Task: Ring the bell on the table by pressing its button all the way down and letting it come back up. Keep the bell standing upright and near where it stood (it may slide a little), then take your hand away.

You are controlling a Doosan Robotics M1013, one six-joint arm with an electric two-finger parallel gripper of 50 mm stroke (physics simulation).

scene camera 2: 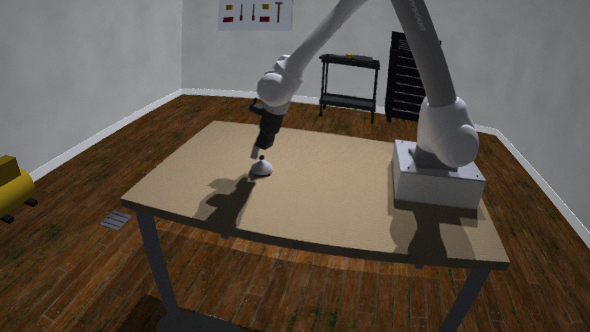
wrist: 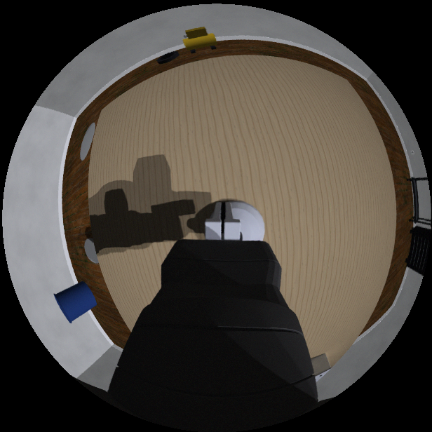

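Visible here: a bell (wrist: pixel 252 226), together with my gripper (wrist: pixel 222 211).
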